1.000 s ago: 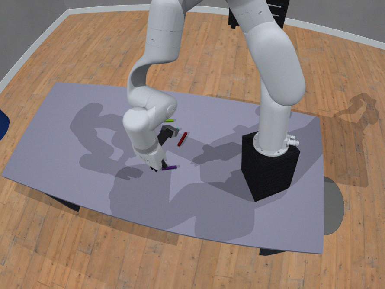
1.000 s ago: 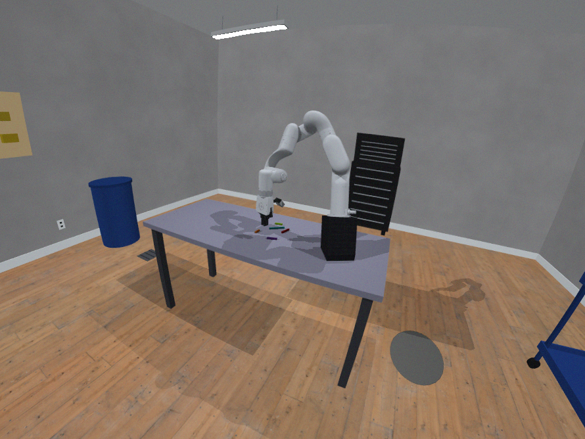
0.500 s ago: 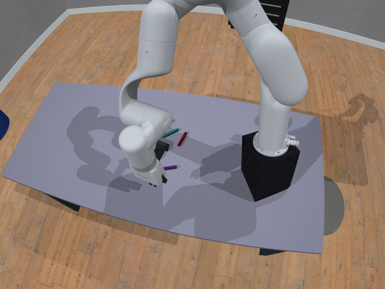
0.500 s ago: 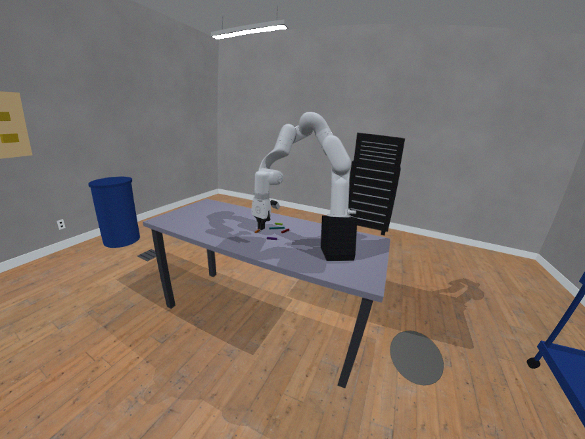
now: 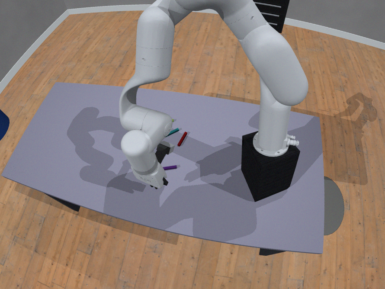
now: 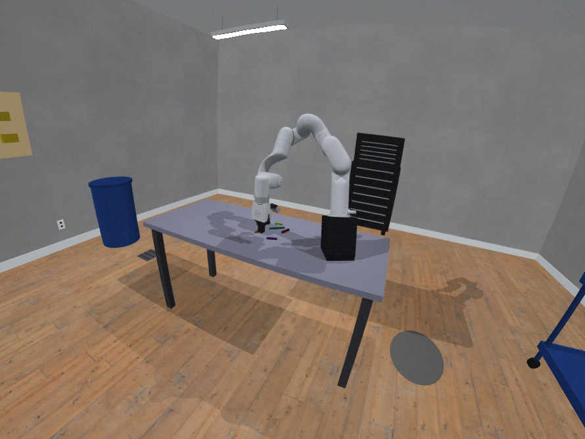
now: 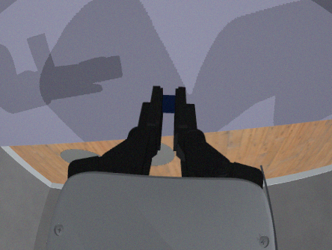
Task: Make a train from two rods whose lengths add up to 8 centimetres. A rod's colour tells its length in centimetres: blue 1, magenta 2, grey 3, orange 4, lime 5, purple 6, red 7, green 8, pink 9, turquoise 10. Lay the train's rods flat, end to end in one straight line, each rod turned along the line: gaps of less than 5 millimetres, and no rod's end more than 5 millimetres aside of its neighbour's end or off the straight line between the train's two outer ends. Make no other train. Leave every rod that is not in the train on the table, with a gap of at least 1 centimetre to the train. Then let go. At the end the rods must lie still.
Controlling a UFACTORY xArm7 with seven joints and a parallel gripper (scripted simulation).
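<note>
Now: hand 2 cm past the red rod, 25 cm to the left of it and 10 cm above it. The rest, counted from my hand: purple rod 1 cm behind, 11 cm to the right, 10 cm below; small blue rod 2 cm below; orange rod 12 cm ahead, 14 cm to the right, 10 cm below.
</note>
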